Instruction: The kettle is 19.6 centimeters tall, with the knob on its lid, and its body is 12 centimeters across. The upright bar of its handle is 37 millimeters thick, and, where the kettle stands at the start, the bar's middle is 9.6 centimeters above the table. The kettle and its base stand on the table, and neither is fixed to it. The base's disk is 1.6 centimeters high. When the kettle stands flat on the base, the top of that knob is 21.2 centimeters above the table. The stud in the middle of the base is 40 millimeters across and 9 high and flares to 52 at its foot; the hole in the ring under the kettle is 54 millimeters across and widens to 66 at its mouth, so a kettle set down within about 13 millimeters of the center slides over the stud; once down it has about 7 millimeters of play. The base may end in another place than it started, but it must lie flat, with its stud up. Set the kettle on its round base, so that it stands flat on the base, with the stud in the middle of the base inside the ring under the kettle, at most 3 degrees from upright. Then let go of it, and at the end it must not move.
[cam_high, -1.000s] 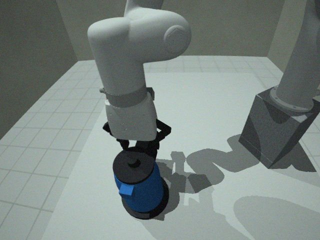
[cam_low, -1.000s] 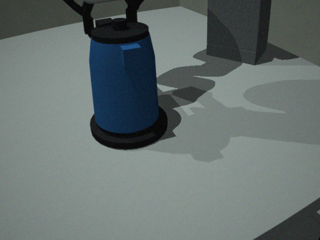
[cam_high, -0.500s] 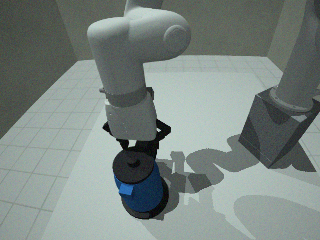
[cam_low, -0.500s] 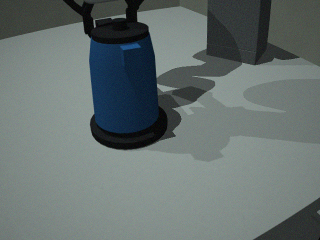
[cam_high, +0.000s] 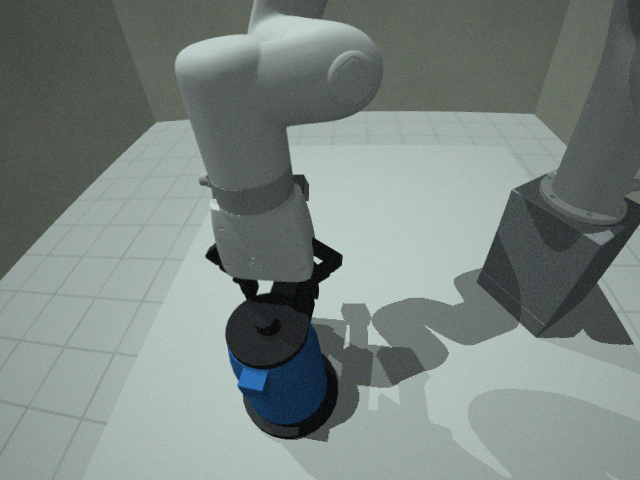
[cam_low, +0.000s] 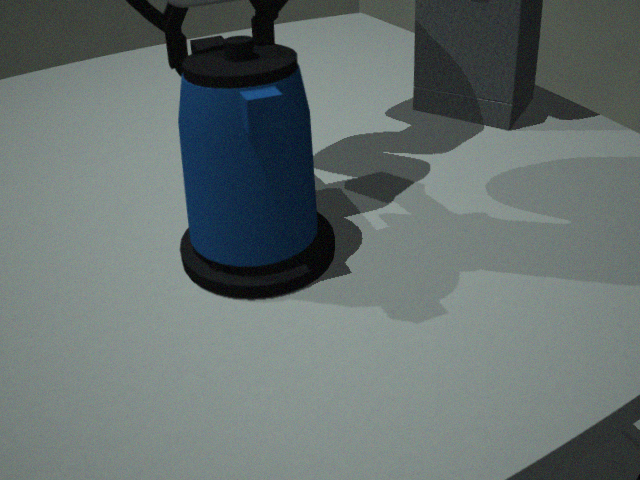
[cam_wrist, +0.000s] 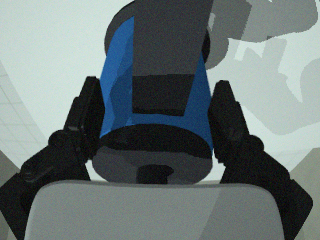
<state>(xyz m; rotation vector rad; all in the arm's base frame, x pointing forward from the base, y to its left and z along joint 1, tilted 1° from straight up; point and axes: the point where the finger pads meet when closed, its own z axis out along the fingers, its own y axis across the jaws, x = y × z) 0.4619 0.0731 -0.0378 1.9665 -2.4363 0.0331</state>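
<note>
The blue kettle lies 70 mm below my hand, 20 mm to the left of it and 10 mm ahead of it. Round my hand: round black base: 170 mm below, 60 mm to the left, 10 mm ahead.
</note>
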